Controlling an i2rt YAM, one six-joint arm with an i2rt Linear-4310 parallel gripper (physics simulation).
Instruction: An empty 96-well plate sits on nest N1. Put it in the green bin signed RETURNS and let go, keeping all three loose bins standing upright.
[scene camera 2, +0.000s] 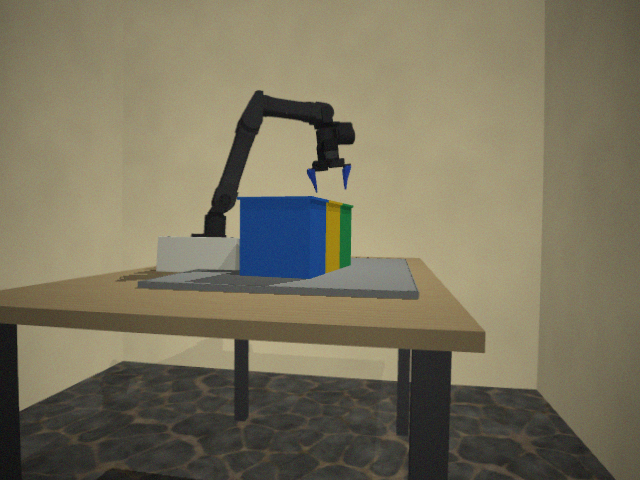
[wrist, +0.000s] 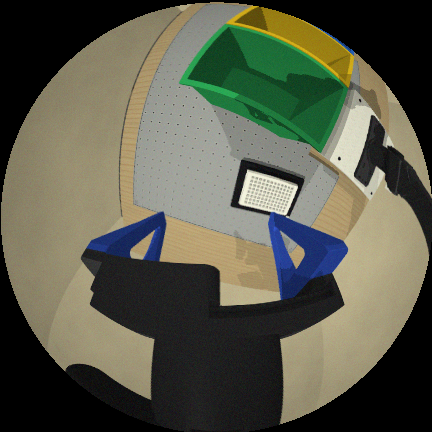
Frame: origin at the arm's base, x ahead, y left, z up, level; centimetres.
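Seen in the pictures: gripper, between the fingertips: (scene camera 2: 331, 191) (wrist: 216, 217); arm's base, origin of its link: (scene camera 2: 214, 240) (wrist: 370, 150).
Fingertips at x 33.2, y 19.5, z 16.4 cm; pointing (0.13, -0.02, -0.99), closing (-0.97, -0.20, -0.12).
Pixels of each thing's top centre, then the offset from my fingertips to it. "pt": a spot on its surface instead. Level surfaces: height alone.
- white 96-well plate, centre of its top: (wrist: 269, 194) dx -10.8, dy +4.5, dz -20.8 cm
- black nest, a spot on its surface: (wrist: 236, 192) pt dx -3.5, dy +6.8, dz -22.2 cm
- green bin, centre of its top: (wrist: 277, 69) (scene camera 2: 318, 204) dx -2.5, dy -16.9, dz -5.4 cm
- yellow bin, centre of its top: (scene camera 2: 303, 201) dx -5.3, dy -29.9, dz -5.4 cm
- blue bin, centre of its top: (scene camera 2: 284, 198) dx -8.0, dy -42.9, dz -5.4 cm
- grey board, height of its surface: dz -23.4 cm
- wooden table, height of its surface: dz -24.7 cm
The white 96-well plate (wrist: 268, 192) sits in a black nest (wrist: 236, 192) on the grey perforated board in the wrist view, near the right fingertip in the picture; the bins hide it in the scene view. The green bin (scene camera 2: 345, 237) (wrist: 270, 85) stands upright, its inside showing no plate; no sign is readable. The yellow bin (scene camera 2: 333, 238) (wrist: 300, 32) and the blue bin (scene camera 2: 276, 237) stand upright beside it in a row. My gripper (scene camera 2: 330, 190) (wrist: 216, 217) is open and empty, pointing down, above the height of the bin rims.
The bins stand on the grey board (scene camera 2: 382, 279) (wrist: 175, 150), which lies on the wooden table (scene camera 2: 439, 310) (wrist: 131, 120). The white arm base (scene camera 2: 193, 253) (wrist: 347, 145) stands beside the bins, close to the green bin's corner and the nest in the wrist view.
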